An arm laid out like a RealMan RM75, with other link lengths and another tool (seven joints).
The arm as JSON. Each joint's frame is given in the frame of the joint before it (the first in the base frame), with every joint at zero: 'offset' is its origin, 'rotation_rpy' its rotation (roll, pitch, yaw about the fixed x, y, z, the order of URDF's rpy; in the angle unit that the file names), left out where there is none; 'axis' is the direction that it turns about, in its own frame. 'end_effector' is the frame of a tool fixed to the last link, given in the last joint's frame.
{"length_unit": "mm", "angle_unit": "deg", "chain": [
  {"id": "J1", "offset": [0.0, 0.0, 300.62], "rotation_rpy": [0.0, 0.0, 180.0], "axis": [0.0, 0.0, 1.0]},
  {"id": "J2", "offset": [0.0, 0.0, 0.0], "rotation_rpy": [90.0, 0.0, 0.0], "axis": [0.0, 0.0, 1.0]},
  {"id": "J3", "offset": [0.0, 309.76, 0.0], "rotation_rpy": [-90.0, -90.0, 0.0], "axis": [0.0, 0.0, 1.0]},
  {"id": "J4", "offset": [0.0, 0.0, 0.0], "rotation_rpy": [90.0, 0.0, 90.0], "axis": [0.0, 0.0, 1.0]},
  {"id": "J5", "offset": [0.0, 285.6, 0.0], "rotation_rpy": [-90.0, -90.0, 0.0], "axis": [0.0, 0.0, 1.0]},
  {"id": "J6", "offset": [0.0, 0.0, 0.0], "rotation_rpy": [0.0, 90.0, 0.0], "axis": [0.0, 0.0, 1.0]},
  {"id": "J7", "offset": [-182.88, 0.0, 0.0], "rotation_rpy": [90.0, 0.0, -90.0], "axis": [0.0, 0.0, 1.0]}
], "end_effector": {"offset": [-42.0, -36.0, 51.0], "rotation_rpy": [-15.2, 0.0, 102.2]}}
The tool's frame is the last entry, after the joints.
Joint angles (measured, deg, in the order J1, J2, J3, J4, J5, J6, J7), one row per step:
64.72, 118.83, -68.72, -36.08, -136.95, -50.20, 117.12
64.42, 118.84, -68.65, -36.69, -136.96, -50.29, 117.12
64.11, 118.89, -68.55, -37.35, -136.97, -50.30, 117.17
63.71, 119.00, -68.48, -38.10, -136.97, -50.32, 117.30
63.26, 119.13, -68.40, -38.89, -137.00, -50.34, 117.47
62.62, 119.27, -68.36, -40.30, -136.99, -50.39, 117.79
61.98, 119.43, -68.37, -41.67, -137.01, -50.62, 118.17
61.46, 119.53, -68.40, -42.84, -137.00, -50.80, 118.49
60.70, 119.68, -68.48, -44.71, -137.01, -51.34, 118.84
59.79, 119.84, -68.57, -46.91, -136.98, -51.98, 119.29
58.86, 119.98, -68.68, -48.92, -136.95, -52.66, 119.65
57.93, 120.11, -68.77, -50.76, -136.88, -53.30, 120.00
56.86, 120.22, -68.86, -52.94, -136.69, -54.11, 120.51
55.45, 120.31, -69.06, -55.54, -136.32, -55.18, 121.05
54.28, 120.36, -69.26, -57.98, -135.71, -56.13, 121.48
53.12, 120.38, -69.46, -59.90, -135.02, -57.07, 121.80
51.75, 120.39, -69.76, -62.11, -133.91, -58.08, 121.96
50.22, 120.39, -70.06, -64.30, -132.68, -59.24, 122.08
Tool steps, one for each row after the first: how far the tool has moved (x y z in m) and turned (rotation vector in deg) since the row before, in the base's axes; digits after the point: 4 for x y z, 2 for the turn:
-0.0007, 0.0003, 0.0024, 0.25, 0.18, 0.15
-0.0011, 0.0005, 0.0026, 0.34, 0.28, 0.14
-0.0008, 0.0001, 0.0022, 0.32, 0.35, 0.06
-0.0004, 0.0000, 0.0023, 0.33, 0.36, 0.01
-0.0026, 0.0003, 0.0047, 0.62, 0.59, 0.20
-0.0020, -0.0005, 0.0038, 0.40, 0.52, 0.11
-0.0020, -0.0003, 0.0036, 0.38, 0.43, 0.13
-0.0038, -0.0014, 0.0051, 0.36, 0.49, 0.39
-0.0042, -0.0017, 0.0062, 0.43, 0.62, 0.41
-0.0026, -0.0022, 0.0054, 0.29, 0.48, 0.31
-0.0015, -0.0023, 0.0050, 0.25, 0.48, 0.18
-0.0021, -0.0028, 0.0064, 0.27, 0.69, 0.15
-0.0012, -0.0042, 0.0073, 0.17, 0.77, 0.13
-0.0036, -0.0042, 0.0072, 0.16, 0.89, 0.37
-0.0005, -0.0044, 0.0050, -0.13, 0.77, 0.08
-0.0015, -0.0057, 0.0055, -0.21, 1.01, 0.31
0.0002, -0.0066, 0.0050, -0.41, 1.02, 0.19

